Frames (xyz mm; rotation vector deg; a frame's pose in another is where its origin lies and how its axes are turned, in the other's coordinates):
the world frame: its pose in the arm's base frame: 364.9 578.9 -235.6 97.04 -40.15 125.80
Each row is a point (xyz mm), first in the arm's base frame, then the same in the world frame.
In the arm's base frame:
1: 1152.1 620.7 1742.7
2: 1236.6 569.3 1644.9
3: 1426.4 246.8 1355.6
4: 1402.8 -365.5 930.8
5: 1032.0 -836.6 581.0
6: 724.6 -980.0 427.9
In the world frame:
1: 1679.9 -831.2 1011.1
2: 1566.6 -809.9 1089.0
3: 1260.2 -573.4 1360.9
4: 902.8 41.3 1585.2
5: 702.0 694.4 1463.0
6: 649.3 999.5 1256.6

